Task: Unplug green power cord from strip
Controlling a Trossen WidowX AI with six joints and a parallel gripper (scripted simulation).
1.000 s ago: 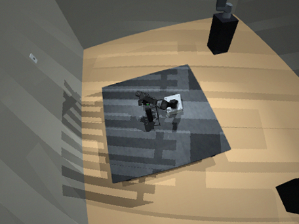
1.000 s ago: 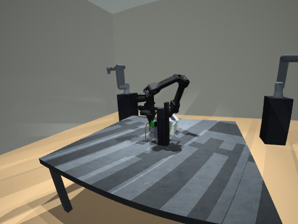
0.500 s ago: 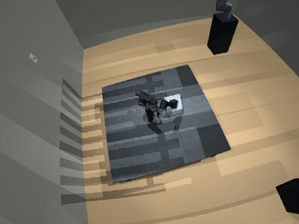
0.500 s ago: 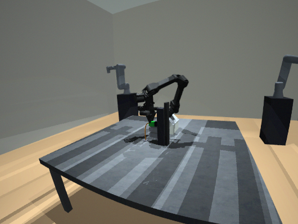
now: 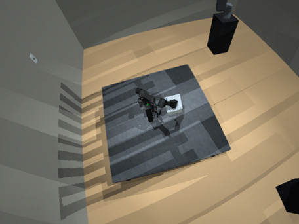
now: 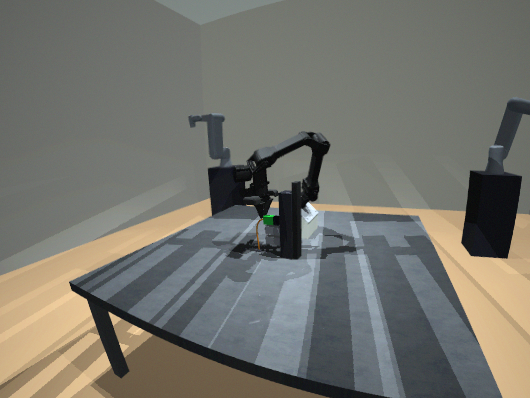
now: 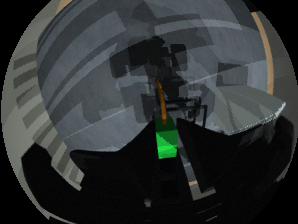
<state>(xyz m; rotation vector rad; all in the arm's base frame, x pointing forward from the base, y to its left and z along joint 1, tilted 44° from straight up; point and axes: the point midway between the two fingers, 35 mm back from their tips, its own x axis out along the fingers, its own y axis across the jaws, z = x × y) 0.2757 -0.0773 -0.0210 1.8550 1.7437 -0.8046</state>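
Now: gripper tip 50 mm to the right of the green plug.
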